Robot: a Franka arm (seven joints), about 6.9 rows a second.
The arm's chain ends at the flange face. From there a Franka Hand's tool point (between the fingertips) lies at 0.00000 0.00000 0.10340 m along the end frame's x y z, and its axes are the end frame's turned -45 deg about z.
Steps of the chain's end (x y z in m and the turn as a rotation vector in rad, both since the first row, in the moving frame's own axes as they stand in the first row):
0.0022, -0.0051, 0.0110, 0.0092, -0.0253, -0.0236
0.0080, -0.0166, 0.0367, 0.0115, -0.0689, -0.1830
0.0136, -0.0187, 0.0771, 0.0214, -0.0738, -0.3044
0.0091, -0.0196, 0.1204, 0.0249, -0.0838, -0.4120
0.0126, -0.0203, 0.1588, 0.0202, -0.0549, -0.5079
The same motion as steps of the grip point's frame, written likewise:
0.0040, -0.0046, 0.0110, 0.0244, -0.0114, -0.0236
0.0127, -0.0115, 0.0364, 0.0569, -0.0406, -0.1830
0.0180, -0.0099, 0.0768, 0.0673, -0.0371, -0.3044
0.0145, -0.0143, 0.1200, 0.0769, -0.0416, -0.4120
0.0195, -0.0101, 0.1586, 0.0531, -0.0245, -0.5079

